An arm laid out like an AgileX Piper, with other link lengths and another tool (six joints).
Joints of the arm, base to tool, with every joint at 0 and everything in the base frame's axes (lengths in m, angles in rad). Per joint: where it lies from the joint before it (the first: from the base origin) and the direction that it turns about. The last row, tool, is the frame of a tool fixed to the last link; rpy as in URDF.
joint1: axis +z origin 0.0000 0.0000 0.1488
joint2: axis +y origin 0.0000 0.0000 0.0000
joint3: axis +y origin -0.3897 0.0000 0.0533
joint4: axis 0.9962 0 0.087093 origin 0.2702 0.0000 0.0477
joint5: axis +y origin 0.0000 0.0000 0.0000
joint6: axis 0.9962 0 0.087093 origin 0.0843 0.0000 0.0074
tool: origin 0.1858 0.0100 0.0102 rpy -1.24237 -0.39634 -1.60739
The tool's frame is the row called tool.
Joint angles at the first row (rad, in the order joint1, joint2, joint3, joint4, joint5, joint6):
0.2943, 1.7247, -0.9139, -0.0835, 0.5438, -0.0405
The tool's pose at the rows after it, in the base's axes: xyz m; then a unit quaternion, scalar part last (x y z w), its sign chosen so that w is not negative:
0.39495 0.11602 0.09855 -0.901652 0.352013 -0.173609 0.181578
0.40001 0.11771 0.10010 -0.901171 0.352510 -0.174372 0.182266
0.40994 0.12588 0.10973 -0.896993 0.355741 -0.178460 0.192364
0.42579 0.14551 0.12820 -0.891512 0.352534 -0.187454 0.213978
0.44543 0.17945 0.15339 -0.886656 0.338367 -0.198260 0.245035
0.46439 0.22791 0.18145 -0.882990 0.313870 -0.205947 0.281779
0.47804 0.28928 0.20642 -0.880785 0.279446 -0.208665 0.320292
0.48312 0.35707 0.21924 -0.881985 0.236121 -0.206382 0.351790
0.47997 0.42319 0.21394 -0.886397 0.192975 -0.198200 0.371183
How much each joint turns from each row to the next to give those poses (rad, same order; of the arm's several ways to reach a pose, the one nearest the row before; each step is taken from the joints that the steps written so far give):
0.0000, 0.0169, -0.0101, -0.0080, -0.0018, 0.0003
0.0004, 0.0081, -0.0189, 0.0012, 0.0087, 0.0002
0.0060, 0.0024, -0.0402, 0.0181, 0.0185, -0.0001
0.0222, 0.0015, -0.0659, 0.0284, 0.0212, -0.0021
0.0438, 0.0103, -0.0944, 0.0321, 0.0228, -0.0034
0.0639, 0.0275, -0.1210, 0.0332, 0.0254, -0.0037
0.0808, 0.0487, -0.1360, 0.0294, 0.0192, -0.0043
0.0902, 0.0718, -0.1345, 0.0151, 0.0083, -0.0069
0.0872, 0.0918, -0.1224, 0.0040, 0.0021, -0.0071

